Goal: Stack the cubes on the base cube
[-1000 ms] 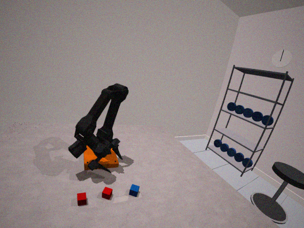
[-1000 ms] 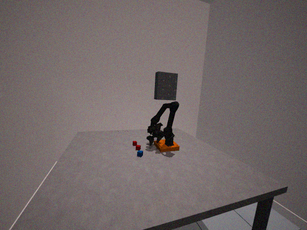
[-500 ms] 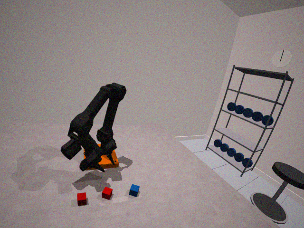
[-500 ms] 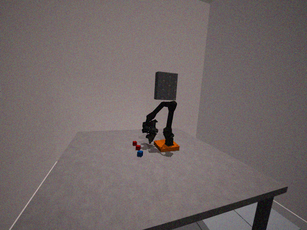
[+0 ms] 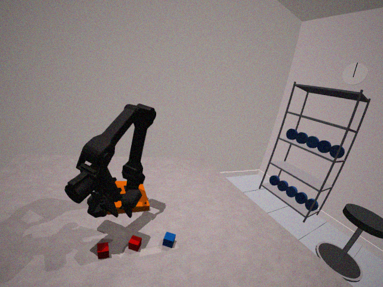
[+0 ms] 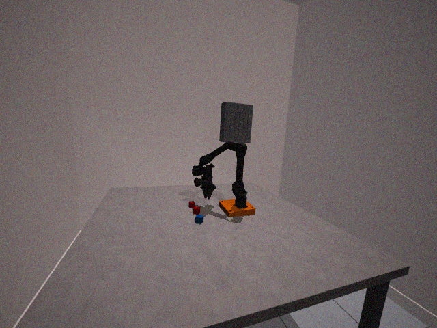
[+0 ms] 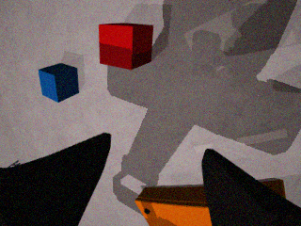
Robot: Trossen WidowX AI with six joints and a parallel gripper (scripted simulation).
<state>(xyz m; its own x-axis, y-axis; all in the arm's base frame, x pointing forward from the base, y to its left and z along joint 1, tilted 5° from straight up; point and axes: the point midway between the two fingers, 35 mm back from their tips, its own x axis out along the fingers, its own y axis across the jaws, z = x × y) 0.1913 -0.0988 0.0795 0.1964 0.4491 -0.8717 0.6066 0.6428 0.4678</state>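
Right now my gripper tip is 14 cm to the right of the blue cube, 10 cm short of it and 6 cm above it.
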